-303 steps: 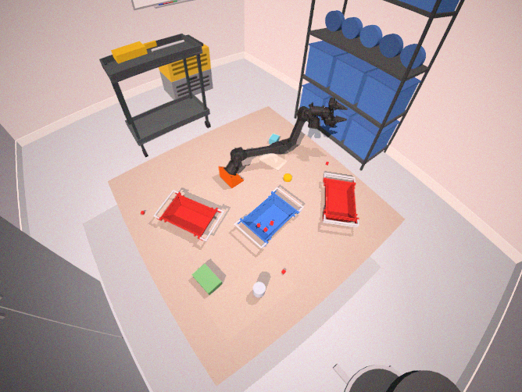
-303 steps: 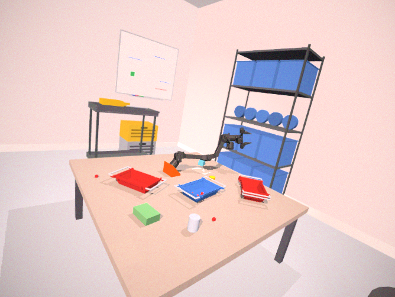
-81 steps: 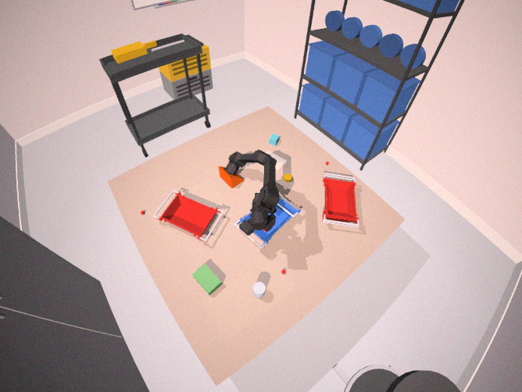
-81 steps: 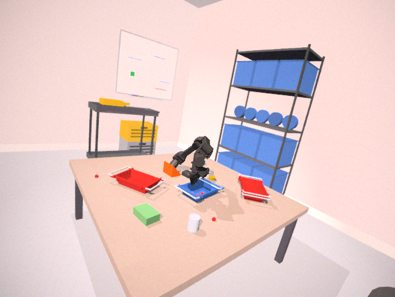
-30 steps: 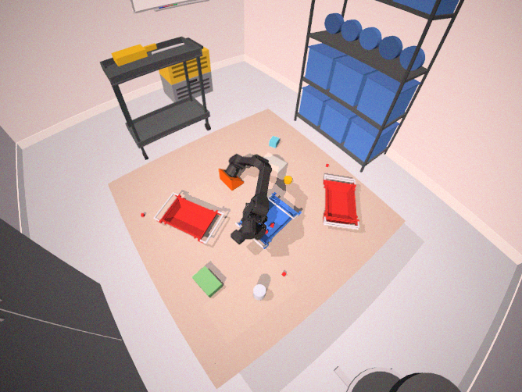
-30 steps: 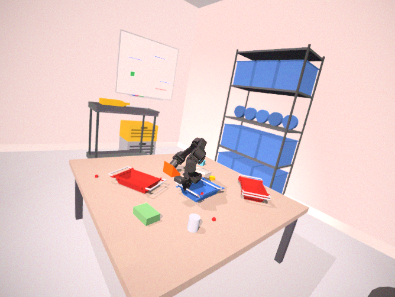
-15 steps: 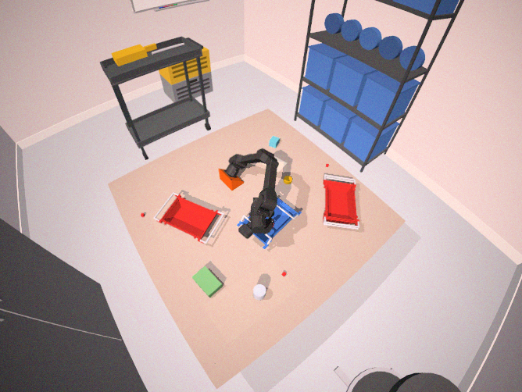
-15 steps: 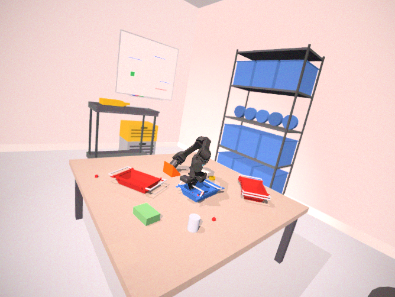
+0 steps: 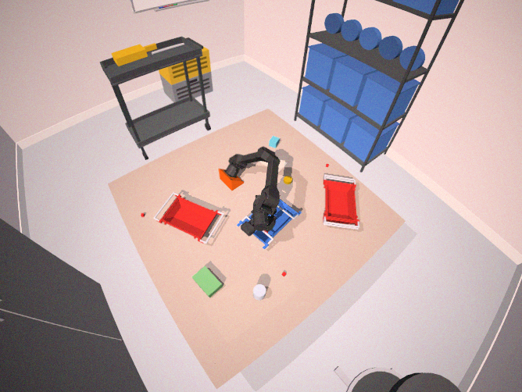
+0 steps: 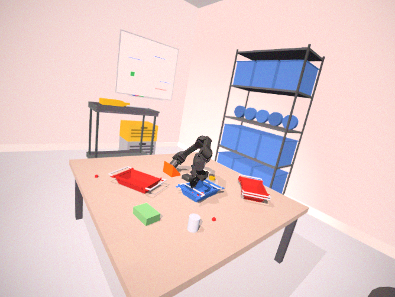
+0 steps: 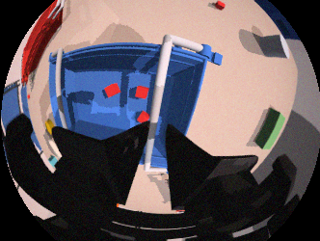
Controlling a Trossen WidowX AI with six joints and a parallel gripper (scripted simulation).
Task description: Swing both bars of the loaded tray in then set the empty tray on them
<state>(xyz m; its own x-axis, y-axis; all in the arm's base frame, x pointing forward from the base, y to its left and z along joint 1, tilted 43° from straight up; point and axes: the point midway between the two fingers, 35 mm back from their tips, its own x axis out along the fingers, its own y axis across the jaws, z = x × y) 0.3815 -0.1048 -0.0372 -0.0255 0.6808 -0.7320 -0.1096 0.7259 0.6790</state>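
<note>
Now: gripper tip 28 cm past the red tray, 24 cm to the left of it and 3 cm above it. The rest, counted from my gripper tip: cream pad (33 cm behind, 40 cm to the left, 7 cm below); then yellow puck (16 cm behind, 36 cm to the left, 6 cm below); then green block (5 cm ahead, 35 cm to the right, 5 cm below).
</note>
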